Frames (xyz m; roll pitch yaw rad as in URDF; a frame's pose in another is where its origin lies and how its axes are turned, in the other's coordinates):
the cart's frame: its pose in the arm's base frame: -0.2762 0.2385 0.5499 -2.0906 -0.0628 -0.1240
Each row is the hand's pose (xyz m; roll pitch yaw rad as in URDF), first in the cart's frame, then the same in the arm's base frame.
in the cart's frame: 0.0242 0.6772 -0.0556 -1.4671 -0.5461 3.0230
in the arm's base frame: -0.2649 -0.1505 -0.0076 0.4811 0.4097 2.5657
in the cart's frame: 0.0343 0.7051 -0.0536 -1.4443 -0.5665 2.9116
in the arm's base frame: -0.2548 -0.1640 -0.0321 0.4517 0.5055 2.5807
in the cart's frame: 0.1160 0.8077 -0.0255 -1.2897 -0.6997 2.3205
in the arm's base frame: -0.1708 -0.2012 -0.1298 0.1776 0.9917 2.4788
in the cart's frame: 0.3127 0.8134 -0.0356 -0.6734 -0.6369 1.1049
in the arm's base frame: 0.0226 -0.2370 -0.1174 -2.1436 1.1069 0.2402
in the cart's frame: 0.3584 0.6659 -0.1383 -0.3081 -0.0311 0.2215
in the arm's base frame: 0.0547 -0.2570 0.0641 -2.3987 0.1449 -0.2070
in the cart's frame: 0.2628 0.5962 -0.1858 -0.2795 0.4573 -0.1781
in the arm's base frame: -0.0460 -0.2511 0.1421 -2.2443 -0.4246 -0.4644
